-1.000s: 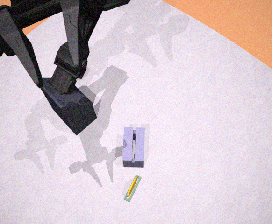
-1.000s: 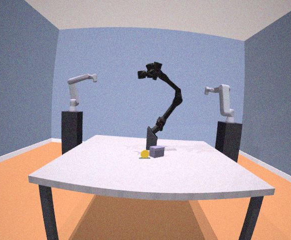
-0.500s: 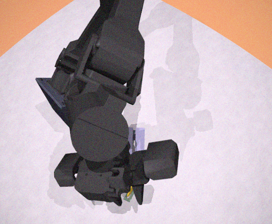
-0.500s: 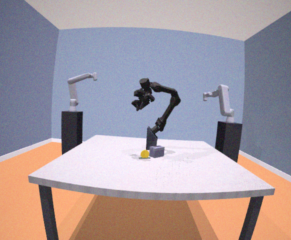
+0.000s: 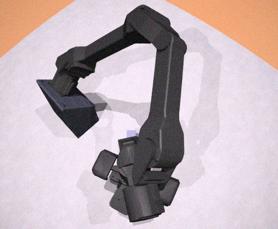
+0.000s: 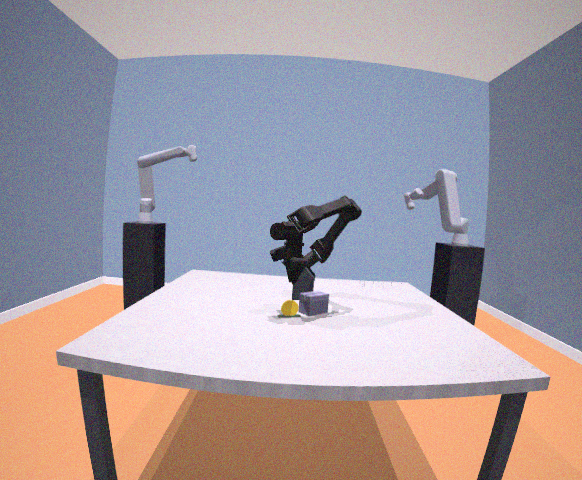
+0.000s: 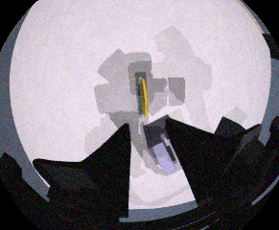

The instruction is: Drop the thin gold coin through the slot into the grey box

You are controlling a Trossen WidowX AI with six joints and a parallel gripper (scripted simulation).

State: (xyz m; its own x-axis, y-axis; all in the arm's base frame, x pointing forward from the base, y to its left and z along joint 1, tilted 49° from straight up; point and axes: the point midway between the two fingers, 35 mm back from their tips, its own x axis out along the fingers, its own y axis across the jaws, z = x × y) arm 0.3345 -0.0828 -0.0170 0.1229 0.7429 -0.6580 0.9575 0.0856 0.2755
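Right now the gold coin is 90 mm below my gripper tip and 10 mm behind it.
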